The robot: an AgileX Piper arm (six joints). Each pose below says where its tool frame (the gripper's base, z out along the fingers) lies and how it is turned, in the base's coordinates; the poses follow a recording.
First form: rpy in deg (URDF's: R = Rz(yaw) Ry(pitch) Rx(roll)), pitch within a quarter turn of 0, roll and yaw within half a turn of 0; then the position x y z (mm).
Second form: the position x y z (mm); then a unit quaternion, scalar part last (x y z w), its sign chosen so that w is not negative. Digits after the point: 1 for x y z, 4 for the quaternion.
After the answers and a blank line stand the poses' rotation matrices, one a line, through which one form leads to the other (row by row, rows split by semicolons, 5 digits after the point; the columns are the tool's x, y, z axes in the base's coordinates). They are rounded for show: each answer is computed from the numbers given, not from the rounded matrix.
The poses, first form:
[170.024 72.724 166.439 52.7 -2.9 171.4]
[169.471 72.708 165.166 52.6 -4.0 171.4]
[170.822 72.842 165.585 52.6 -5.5 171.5]
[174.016 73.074 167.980 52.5 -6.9 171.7]
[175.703 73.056 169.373 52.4 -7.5 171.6]
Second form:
[52.7 -2.9 171.4 0.0435 0.8027 -0.0002 0.5948]
[52.6 -4.0 171.4 0.0496 0.8023 -0.0029 0.5949]
[52.6 -5.5 171.5 0.0535 0.8017 -0.0104 0.5952]
[52.5 -6.9 171.7 0.0531 0.8012 -0.0205 0.5957]
[52.4 -7.5 171.6 0.0521 0.8016 -0.0251 0.5950]

-0.28870 0.07013 0.95485; 0.06963 0.99621 -0.05211; -0.95489 0.05145 -0.29248
-0.28733 0.08305 0.95422; 0.07610 0.99506 -0.06369; -0.95480 0.05432 -0.29224
-0.28572 0.09815 0.95327; 0.07344 0.99406 -0.08034; -0.95549 0.04705 -0.29123
-0.28475 0.10957 0.95232; 0.06063 0.99352 -0.09618; -0.95668 0.03035 -0.28955
-0.28644 0.11345 0.95136; 0.05375 0.99330 -0.10227; -0.95659 0.02184 -0.29062

